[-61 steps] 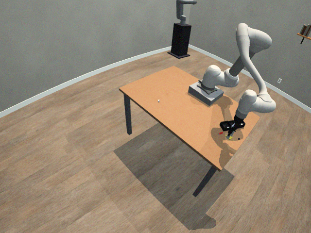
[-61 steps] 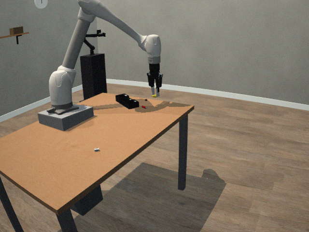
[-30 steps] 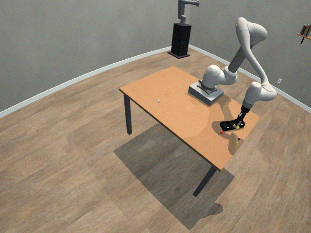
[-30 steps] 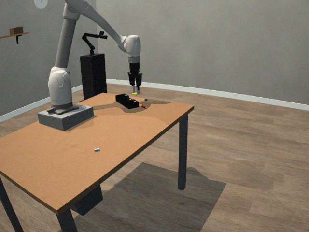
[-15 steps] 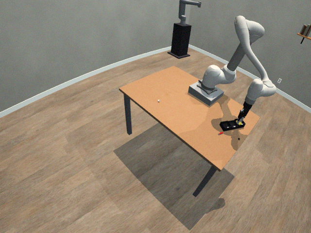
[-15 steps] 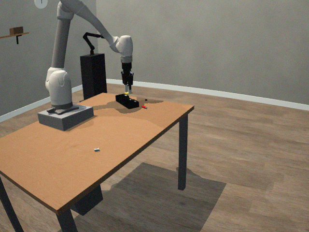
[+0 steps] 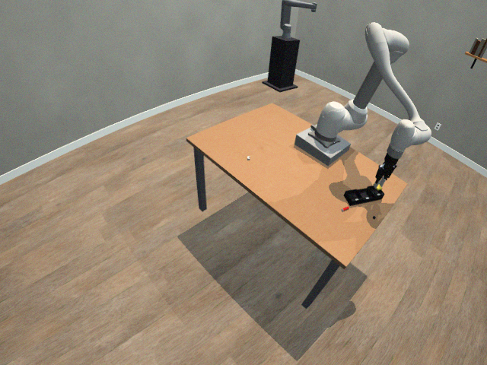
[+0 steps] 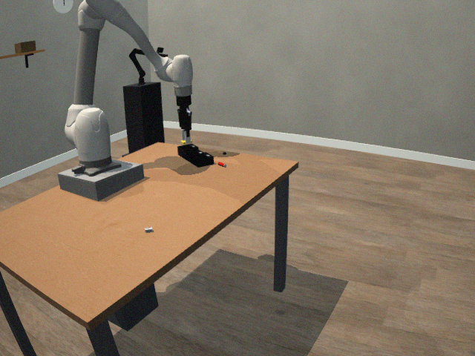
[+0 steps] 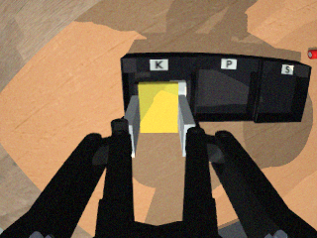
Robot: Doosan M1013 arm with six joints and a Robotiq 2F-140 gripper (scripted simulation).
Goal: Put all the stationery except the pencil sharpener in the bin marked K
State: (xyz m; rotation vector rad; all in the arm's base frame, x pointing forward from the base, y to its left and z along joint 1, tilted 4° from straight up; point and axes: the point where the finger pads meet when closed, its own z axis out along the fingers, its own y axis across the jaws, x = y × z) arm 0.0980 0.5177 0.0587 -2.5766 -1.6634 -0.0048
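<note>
Right now my hand is 90 mm above the black-and-white eraser and 10 mm short of it. The rest, counted from my hand: black three-compartment bin 80 mm below, 80 mm ahead, 30 mm to the right; yellow pad 30 mm below; small black round thing 160 mm ahead, 110 mm to the left, 100 mm below.
</note>
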